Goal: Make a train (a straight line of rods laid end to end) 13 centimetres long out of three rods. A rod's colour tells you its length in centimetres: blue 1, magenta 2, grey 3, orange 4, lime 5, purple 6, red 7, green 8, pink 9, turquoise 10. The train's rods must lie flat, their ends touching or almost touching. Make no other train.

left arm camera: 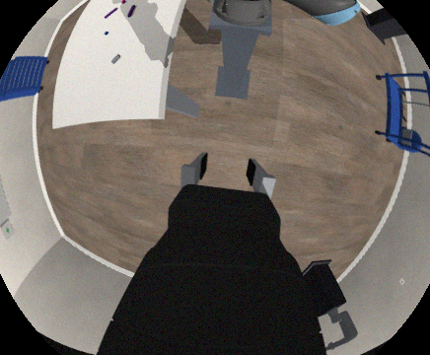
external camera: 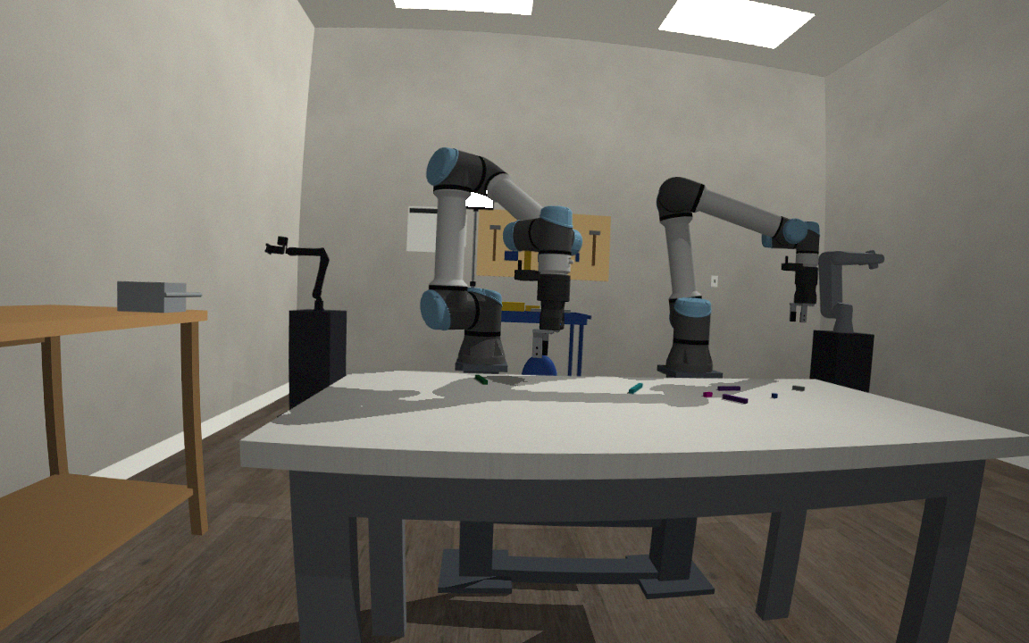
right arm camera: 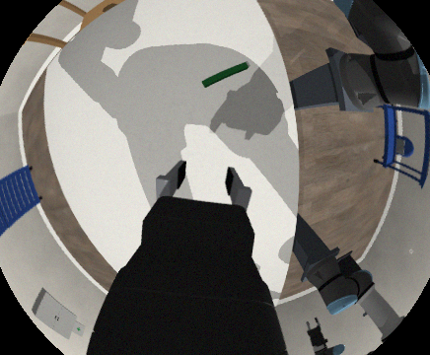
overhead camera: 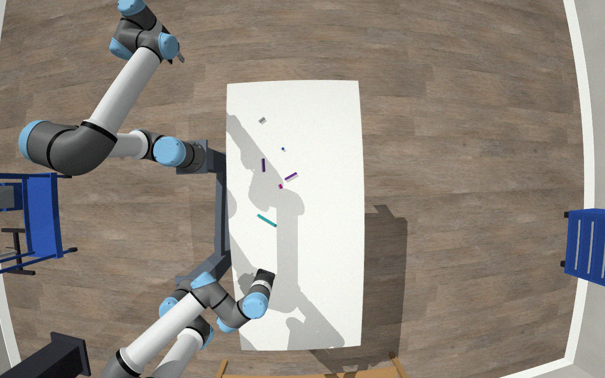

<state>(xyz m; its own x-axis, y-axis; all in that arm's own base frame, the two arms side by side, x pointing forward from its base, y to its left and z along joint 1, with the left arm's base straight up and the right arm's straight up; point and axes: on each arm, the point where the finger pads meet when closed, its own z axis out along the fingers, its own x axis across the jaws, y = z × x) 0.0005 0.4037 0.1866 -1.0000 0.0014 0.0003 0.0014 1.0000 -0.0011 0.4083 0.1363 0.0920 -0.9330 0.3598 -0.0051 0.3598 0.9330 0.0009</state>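
Now: right hand 39 cm to the right of the magenta rod, 9 cm above it and 5 cm short of it. Also, from my right hand: blue rod: 56 cm to the left, 9 cm below, 5 cm ahead; green rod: 14 cm to the right, 9 cm below, 5 cm behind; turquoise rod: 24 cm to the left, 9 cm below, 1 cm behind.
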